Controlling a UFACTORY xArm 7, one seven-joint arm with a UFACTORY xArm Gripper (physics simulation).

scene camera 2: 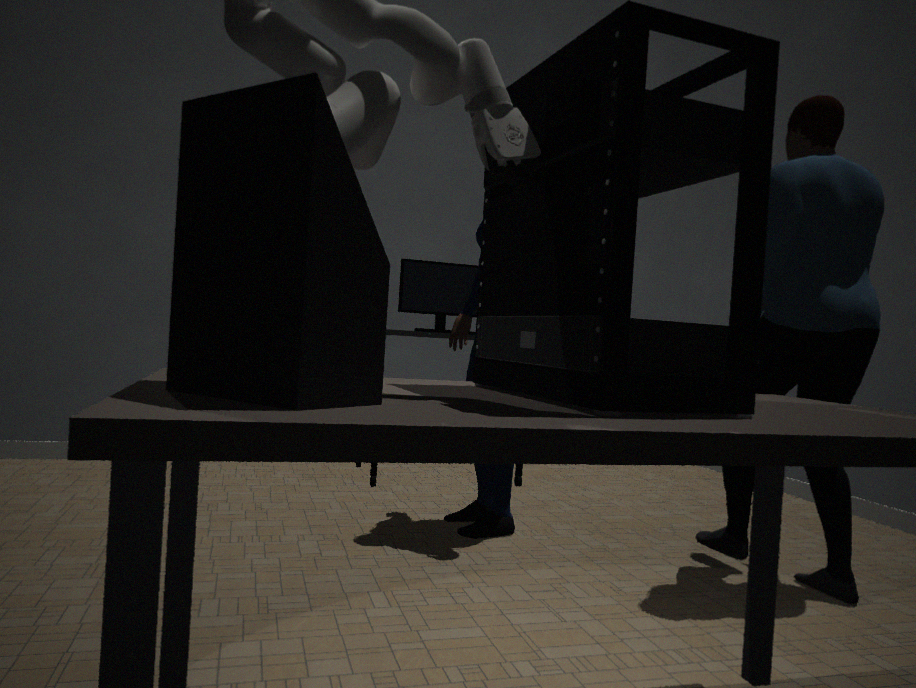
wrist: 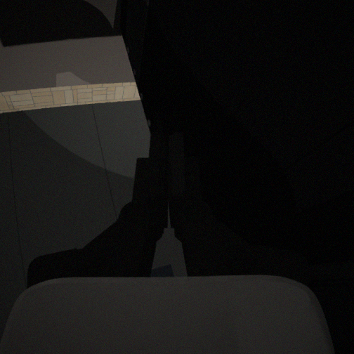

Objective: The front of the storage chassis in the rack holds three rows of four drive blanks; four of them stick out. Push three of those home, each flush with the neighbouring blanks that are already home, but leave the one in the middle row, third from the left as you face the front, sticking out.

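Seen in the pictures: gripper, fingertip midpoint: point(scene camera 2: 529, 202); arm's base at its link origin: point(scene camera 2: 266, 171).
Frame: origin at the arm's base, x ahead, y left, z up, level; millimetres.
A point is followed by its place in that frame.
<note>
The black rack point(scene camera 2: 753, 222) @(z -10, x 749, y 166 mm) point(wrist: 134, 30) stands on the right part of the table. Its front is very dark, so the storage chassis and its drive blanks cannot be made out in either view, nor which blanks stick out. My gripper point(scene camera 2: 513, 163) point(wrist: 168, 151) points down at the upper front of the rack, near the far front post in the scene view. In the wrist view its two dark fingers are together, with nothing seen between them. Whether the fingertips touch anything is hidden in the dark.
A tall black slant-topped box point(scene camera 2: 244, 251) @(z -127, x 8, y -87 mm) stands on the table point(scene camera 2: 414, 440) @(z -346, x 269, y -205 mm), left of the rack. A grey panel point(scene camera 2: 444, 16) is wall behind. A lighter panel point(scene camera 2: 551, 342) @(z -224, x 440, y 198 mm) with a pale square sits low in the rack. One person point(scene camera 2: 825, 236) stands behind at right; another is partly hidden behind the rack.
</note>
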